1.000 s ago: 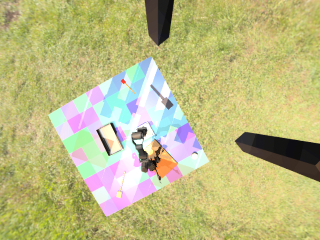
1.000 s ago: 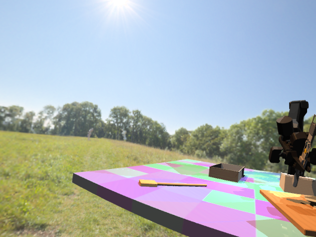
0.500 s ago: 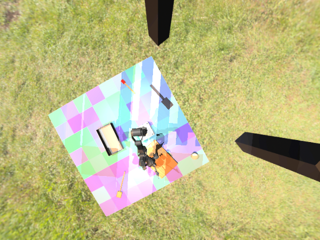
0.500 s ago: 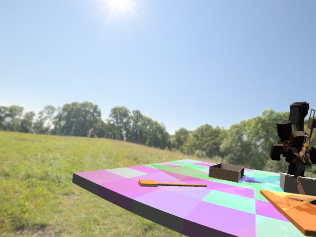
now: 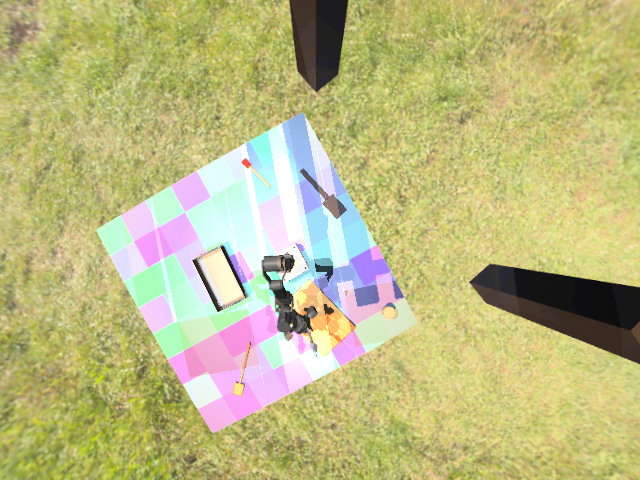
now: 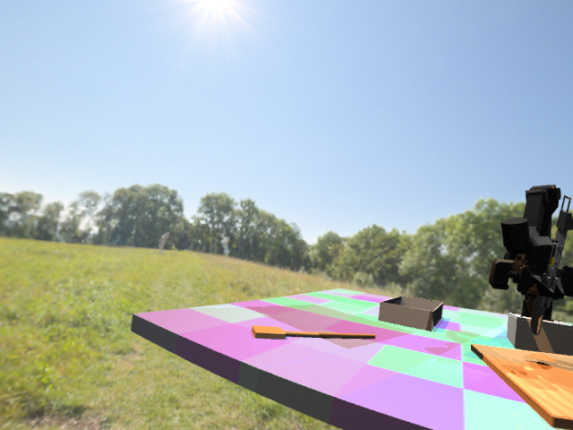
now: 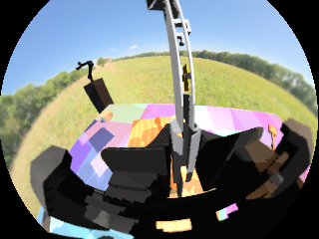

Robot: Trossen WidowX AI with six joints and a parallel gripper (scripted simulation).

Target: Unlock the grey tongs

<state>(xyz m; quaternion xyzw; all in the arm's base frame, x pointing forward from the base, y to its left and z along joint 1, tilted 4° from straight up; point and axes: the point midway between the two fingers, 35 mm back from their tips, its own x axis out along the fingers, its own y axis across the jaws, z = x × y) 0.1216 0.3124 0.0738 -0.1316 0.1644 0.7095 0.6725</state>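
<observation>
The wooden board is 30 mm behind my gripper tip and 150 mm below it. Round my gripper tip: roasting tin 220 mm ahead, 490 mm to the right, 130 mm below; then dark spatula 480 mm behind, 470 mm to the right, 160 mm below; then small white disc 340 mm behind, 220 mm to the left, 140 mm below.
</observation>
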